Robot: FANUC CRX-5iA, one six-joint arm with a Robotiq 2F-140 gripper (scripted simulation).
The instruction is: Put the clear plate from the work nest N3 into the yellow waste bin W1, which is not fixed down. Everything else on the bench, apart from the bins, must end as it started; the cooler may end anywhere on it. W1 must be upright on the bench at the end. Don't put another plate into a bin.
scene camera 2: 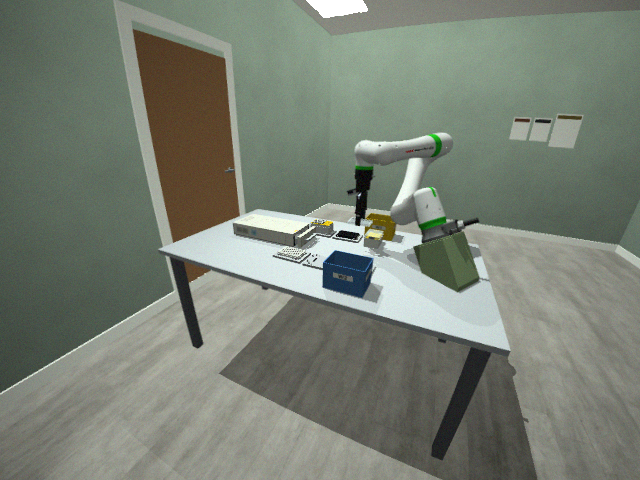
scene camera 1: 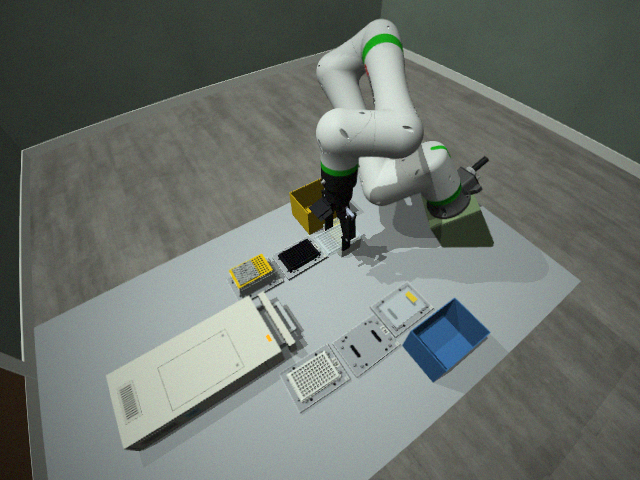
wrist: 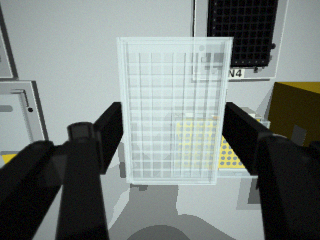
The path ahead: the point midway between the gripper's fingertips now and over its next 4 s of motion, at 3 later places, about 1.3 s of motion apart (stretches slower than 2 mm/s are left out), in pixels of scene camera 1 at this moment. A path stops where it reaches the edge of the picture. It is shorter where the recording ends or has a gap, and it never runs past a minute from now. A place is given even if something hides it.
The gripper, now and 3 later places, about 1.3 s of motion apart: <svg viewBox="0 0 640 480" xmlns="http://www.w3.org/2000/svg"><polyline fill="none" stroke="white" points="337,238 329,218 321,199 318,191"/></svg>
